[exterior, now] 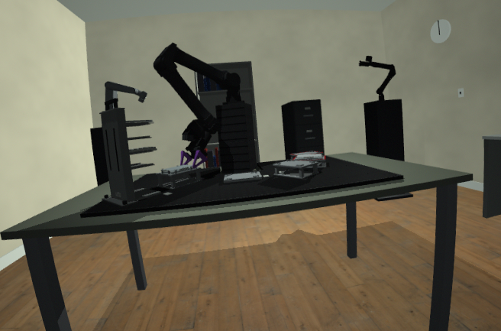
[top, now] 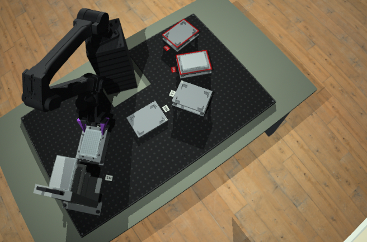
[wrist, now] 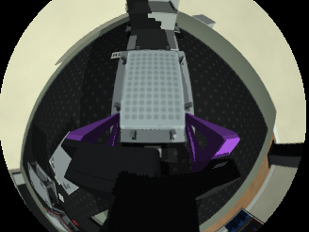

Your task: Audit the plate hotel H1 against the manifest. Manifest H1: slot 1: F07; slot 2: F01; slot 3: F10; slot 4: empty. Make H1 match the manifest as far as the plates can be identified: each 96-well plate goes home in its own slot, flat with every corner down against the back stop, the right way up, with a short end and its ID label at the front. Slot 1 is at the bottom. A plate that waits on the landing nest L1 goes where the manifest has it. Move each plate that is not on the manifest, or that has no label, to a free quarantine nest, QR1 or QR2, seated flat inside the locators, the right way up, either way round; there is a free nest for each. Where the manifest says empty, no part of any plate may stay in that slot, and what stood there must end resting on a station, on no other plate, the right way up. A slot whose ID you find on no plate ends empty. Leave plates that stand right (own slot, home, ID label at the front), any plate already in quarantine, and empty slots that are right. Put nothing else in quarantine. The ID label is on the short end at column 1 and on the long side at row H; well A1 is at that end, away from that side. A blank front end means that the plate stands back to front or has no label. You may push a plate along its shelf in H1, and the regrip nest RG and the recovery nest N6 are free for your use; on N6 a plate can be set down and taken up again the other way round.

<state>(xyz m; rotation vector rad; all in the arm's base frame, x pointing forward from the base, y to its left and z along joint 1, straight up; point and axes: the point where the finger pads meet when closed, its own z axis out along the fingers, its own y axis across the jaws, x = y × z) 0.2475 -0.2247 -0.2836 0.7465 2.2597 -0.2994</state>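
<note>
Right now the regrip nest RG is 40 mm ahead of my hand, 30 mm to the right of it and 10 mm below it. Round my hand: plate hotel H1: 260 mm ahead, 190 mm to the right, 90 mm above; then recovery nest N6: 40 mm ahead, 250 mm to the left, 60 mm below; then grey 96-well plate: 190 mm ahead, 140 mm to the right, 210 mm above.
</note>
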